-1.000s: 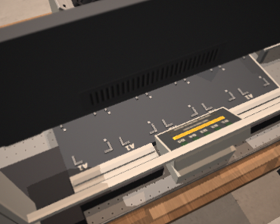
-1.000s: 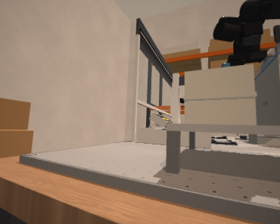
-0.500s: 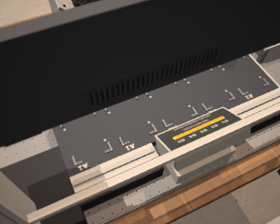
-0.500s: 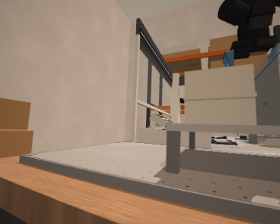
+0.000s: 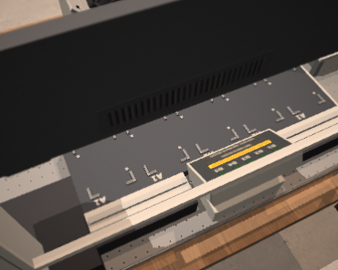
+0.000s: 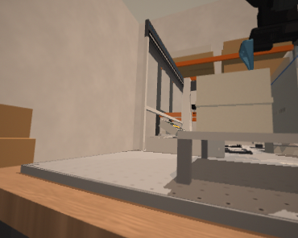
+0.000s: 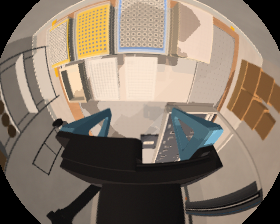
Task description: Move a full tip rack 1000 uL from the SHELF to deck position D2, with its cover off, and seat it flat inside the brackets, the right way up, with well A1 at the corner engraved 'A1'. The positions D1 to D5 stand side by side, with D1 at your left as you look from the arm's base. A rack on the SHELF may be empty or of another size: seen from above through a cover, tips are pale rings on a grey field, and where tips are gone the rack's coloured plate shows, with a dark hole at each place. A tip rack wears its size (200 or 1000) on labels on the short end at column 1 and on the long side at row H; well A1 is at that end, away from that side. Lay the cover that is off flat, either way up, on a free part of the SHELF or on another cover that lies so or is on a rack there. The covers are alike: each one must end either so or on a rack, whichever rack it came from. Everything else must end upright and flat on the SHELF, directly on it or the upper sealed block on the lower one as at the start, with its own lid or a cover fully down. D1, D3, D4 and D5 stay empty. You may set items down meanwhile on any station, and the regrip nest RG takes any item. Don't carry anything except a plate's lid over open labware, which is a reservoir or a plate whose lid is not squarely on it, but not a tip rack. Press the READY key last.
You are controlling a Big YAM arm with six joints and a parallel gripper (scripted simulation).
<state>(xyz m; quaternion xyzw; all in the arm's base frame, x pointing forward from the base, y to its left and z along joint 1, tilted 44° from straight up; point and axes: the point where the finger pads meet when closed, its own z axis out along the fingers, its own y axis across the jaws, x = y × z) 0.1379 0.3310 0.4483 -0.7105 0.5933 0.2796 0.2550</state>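
Right now my hand is 14 cm to the right of the clear rack cover, 6 cm above it and 2 cm past it. Also, from my hand: beige block (16 cm to the left, 10 cm below, 9 cm ahead); blue tip rack (14 cm to the left, 9 cm below, 1 cm behind); shelf (16 cm below, 7 cm to the left, 6 cm behind).
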